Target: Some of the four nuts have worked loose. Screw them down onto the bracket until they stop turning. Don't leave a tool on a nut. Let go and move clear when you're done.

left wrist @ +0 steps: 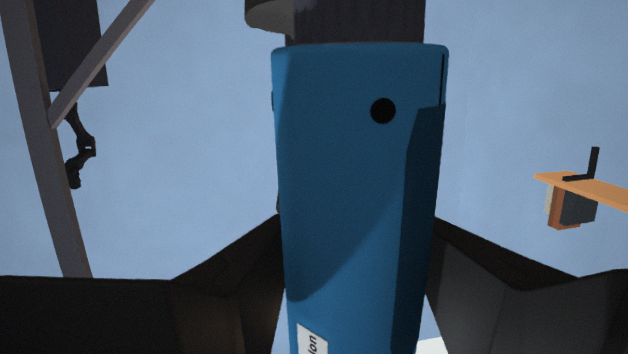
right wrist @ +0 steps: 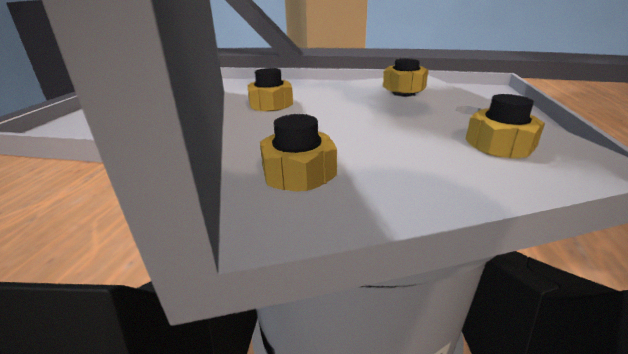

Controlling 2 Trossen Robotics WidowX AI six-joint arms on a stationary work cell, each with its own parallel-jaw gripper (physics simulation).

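Frame: origin at the left arm's base, x ahead, y left, z up, level; millimetres.
Where they show: left gripper, fingertip midpoint: (left wrist: 349, 226).
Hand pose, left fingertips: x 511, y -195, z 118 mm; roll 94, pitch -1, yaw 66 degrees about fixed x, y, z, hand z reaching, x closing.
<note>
After its pixels a point has its place.
My left gripper (left wrist: 349, 226) {x 511, y -195, z 118 mm} is shut on a blue power driver (left wrist: 345, 165) {x 474, y -182, z 88 mm}, whose dark upper part leaves the top of the left wrist view. Its tip and socket are hidden. In the right wrist view the light grey bracket (right wrist: 350, 220) has four yellow nuts on black studs. The back right nut (right wrist: 406, 80) {x 458, y -181, z -45 mm} stands raised, with stud showing beneath. The front left nut (right wrist: 298, 170) {x 488, y -220, z -46 mm}, back left nut (right wrist: 270, 97) {x 454, y -214, z -46 mm} and right nut (right wrist: 505, 137) {x 492, y -187, z -46 mm} sit low by the plate. My right gripper (right wrist: 370, 295) is shut on the grey cylinder (right wrist: 380, 320) {x 495, y -209, z -74 mm} beneath the bracket. No tool shows on a nut.
The bracket's upright wall rises at left in the right wrist view. The wooden table (right wrist: 55, 220) {x 365, y -305, z -116 mm} lies below it, with a tan post (right wrist: 335, 25) {x 50, y -4, z -66 mm} behind. In the left wrist view, a grey frame post (left wrist: 37, 150) {x 660, y -758, z 151 mm} stands left and an orange shelf (left wrist: 600, 189) right.
</note>
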